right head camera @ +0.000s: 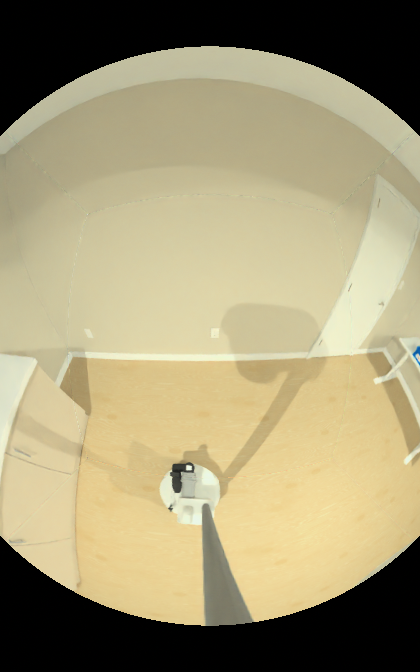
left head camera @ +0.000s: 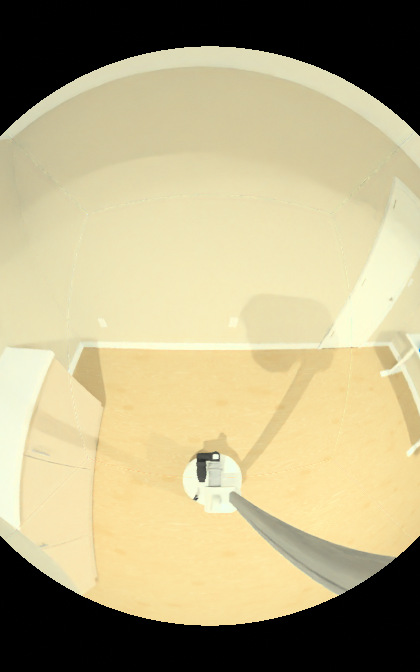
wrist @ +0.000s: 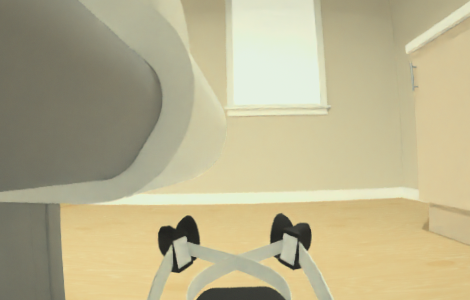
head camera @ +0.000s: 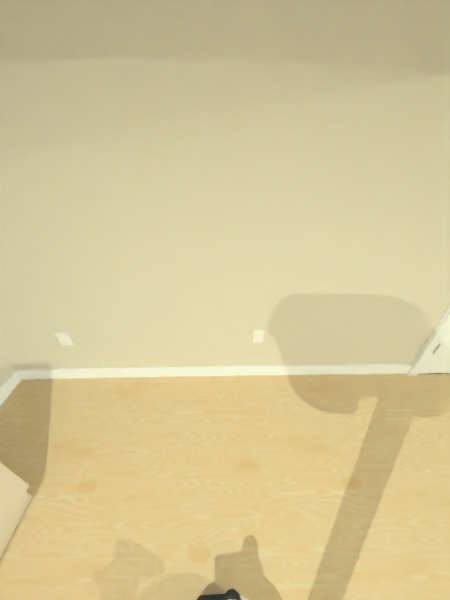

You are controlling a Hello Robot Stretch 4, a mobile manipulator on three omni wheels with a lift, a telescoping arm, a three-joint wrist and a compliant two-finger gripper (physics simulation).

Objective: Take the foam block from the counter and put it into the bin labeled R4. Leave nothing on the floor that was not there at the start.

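Frame: origin at the robot's base, x down, y left, z ahead, level; millimetres.
Where they show: gripper, fingertip midpoint: (wrist: 234, 232).
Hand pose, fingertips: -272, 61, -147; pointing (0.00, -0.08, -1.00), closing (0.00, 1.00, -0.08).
After its pixels a point has its place, as x, y, z.
My gripper (wrist: 234, 232) @(-272, 62, -147) is open in the wrist view, with its two black fingertips wide apart and bare floor and wall behind them. A counter (left head camera: 22, 395) (right head camera: 12, 385) (wrist: 442, 120) @(-481, 877, -1097) with a white top and beige cabinet front stands at the left in both side head views and at the right in the wrist view. Its lower corner shows at the bottom left of the head view. The foam block does not show in any view. A blue thing (right head camera: 417, 355) is cut off at the right edge; I cannot tell whether it is a bin. No R4 label can be read.
A white table or bench (left head camera: 400, 364) (right head camera: 395, 371) stands at the far right. A white door (left head camera: 377, 280) (right head camera: 372, 280) is in the right part of the room. My round white base (left head camera: 231, 472) (right head camera: 209, 482) is on the wood floor. A window (wrist: 275, 55) @(-1268, 291, -2496) is on the wall ahead of the wrist.
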